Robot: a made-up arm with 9 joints. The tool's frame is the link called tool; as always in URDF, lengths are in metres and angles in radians. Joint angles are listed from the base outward.
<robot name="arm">
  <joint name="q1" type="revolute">
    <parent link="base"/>
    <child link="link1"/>
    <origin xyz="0 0 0.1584" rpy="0 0 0"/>
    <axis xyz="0 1 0"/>
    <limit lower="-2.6" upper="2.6"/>
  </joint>
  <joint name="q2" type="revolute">
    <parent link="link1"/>
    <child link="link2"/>
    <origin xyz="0.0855 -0.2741 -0.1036" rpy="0 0 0"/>
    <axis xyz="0 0 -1"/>
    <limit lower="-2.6" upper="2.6"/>
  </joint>
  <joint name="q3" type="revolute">
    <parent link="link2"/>
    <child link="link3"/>
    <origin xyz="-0.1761 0.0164 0.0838" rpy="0 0 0"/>
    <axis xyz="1 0 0"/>
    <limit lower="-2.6" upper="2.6"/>
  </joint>
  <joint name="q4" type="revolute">
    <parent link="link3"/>
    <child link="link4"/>
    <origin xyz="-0.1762 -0.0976 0.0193" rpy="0 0 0"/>
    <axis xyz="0 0 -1"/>
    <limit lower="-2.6" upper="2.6"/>
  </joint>
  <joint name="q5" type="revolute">
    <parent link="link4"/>
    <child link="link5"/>
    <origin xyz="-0.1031 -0.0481 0.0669" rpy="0 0 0"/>
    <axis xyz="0 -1 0"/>
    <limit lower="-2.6" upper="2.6"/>
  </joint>
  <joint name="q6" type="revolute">
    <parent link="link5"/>
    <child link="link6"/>
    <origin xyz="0.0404 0.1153 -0.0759" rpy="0 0 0"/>
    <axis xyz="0 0 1"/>
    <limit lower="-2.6" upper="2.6"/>
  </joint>
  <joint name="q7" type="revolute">
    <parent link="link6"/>
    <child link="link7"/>
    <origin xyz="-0.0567 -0.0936 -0.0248" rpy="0 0 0"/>
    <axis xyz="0 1 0"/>
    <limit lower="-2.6" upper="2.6"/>
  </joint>
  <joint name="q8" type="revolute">
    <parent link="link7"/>
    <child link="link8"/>
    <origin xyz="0.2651 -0.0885 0.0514" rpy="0 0 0"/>
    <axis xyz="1 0 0"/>
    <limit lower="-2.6" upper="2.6"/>
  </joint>
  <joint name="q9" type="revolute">
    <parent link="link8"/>
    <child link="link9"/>
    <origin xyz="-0.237 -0.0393 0.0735" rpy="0 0 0"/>
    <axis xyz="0 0 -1"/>
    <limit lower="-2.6" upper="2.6"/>
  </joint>
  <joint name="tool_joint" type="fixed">
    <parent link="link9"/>
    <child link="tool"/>
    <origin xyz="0.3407 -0.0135 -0.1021" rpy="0 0 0"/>
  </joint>
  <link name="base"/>
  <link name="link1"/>
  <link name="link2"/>
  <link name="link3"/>
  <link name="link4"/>
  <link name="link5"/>
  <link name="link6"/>
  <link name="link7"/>
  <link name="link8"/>
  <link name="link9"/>
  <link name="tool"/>
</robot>
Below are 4 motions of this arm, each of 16 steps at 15 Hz.
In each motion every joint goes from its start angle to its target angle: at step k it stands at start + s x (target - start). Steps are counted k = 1, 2, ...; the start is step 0. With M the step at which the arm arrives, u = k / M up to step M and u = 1 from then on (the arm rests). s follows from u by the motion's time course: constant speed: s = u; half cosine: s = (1 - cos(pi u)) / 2; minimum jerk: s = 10 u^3 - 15 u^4 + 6 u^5.
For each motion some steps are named. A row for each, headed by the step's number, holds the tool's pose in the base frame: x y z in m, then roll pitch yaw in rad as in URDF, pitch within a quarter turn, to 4 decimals.
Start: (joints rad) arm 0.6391 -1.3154 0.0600 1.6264 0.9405 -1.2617 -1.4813 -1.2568 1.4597
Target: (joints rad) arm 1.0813 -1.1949 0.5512 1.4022 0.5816 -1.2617 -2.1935 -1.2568 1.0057
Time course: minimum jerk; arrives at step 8
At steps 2, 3, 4, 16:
2: -0.2760 -0.1431 0.0679 1.5738 0.0570 1.9737
3: -0.2899 -0.1349 0.1314 1.7909 -0.0292 1.9552
4: -0.2890 -0.1264 0.2179 2.0774 -0.1342 1.9075
16: -0.2087 -0.1198 0.3995 2.7357 -0.3081 1.7163

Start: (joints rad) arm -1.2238 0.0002 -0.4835 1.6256 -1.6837 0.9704 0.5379 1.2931 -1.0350
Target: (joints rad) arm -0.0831 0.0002 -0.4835 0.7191 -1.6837 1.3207 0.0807 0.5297 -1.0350
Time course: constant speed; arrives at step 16
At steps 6, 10, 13, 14, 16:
6: 0.0579 -0.2587 0.0508 2.4340 -0.9009 -0.3295
10: -0.0228 -0.1948 0.0494 2.0079 -0.7507 0.1073
13: -0.0907 -0.1525 0.0655 1.8573 -0.5951 0.3436
14: -0.1140 -0.1402 0.0754 1.8332 -0.5433 0.4103
16: -0.1597 -0.1189 0.1026 1.8168 -0.4465 0.5315

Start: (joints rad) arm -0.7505 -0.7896 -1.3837 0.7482 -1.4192 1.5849 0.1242 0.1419 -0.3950
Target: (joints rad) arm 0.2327 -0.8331 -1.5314 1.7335 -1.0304 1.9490 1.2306 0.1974 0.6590
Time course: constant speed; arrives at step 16
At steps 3, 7, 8, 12, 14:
3: 0.1874 -0.4611 -0.1572 -0.2512 0.6250 0.8500
7: 0.2326 -0.5026 -0.1585 -0.4569 0.7570 0.5487
8: 0.2440 -0.5159 -0.1539 -0.5341 0.7761 0.4559
12: 0.2912 -0.5783 -0.1122 -0.9003 0.7673 0.0523
14: 0.3151 -0.6127 -0.0766 -1.0825 0.7081 -0.1358

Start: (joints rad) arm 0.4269 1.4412 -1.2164 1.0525 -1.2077 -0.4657 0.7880 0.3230 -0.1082
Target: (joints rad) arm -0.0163 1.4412 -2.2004 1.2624 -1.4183 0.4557 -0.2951 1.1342 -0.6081
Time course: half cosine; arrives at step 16
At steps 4, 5, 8, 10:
4: -0.2261 0.3407 0.0760 0.0919 -0.0232 3.0581
5: -0.2381 0.2973 0.1075 0.1216 -0.1106 -3.1075
8: -0.2164 0.1351 0.2230 0.1420 -0.4309 -2.6260
10: -0.1420 0.0438 0.2909 0.0533 -0.6219 -2.2115

